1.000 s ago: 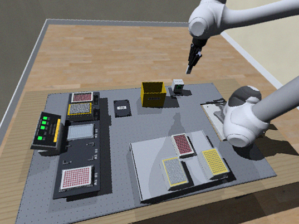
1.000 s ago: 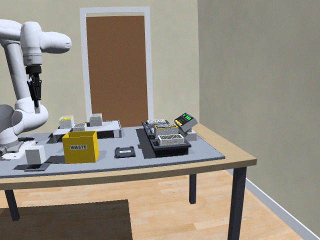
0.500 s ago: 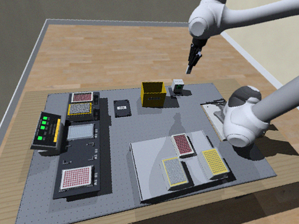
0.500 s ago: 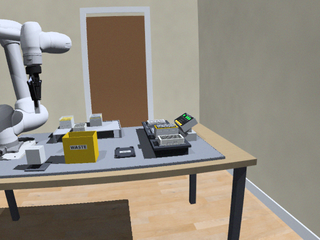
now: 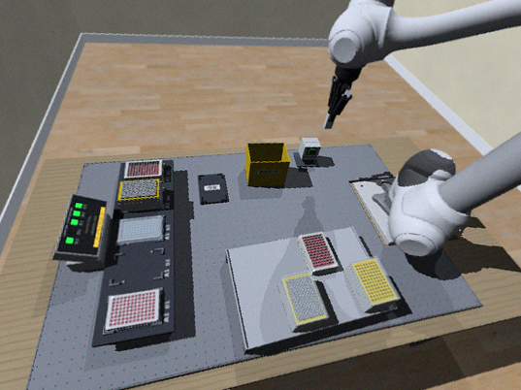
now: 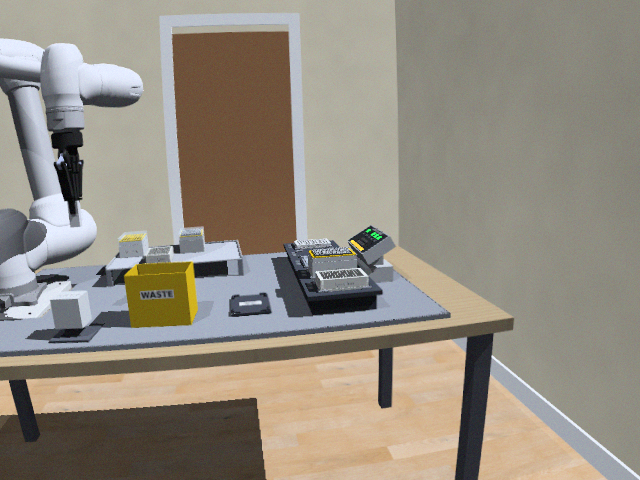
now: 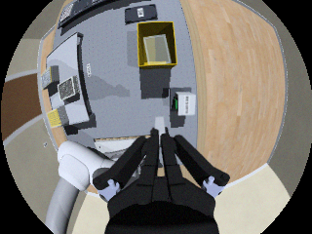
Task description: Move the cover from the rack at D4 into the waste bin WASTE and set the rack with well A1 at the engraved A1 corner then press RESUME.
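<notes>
Right now the resume key box is 22 cm below my hand, 7 cm to the right of it and 2 cm behind it. Also, from my hand: yellow waste bin 24 cm below, 20 cm ahead, 5 cm to the right; black nest 43 cm ahead, 28 cm below, 5 cm to the right; raised shelf 43 cm to the left, 26 cm ahead, 23 cm below.
</notes>
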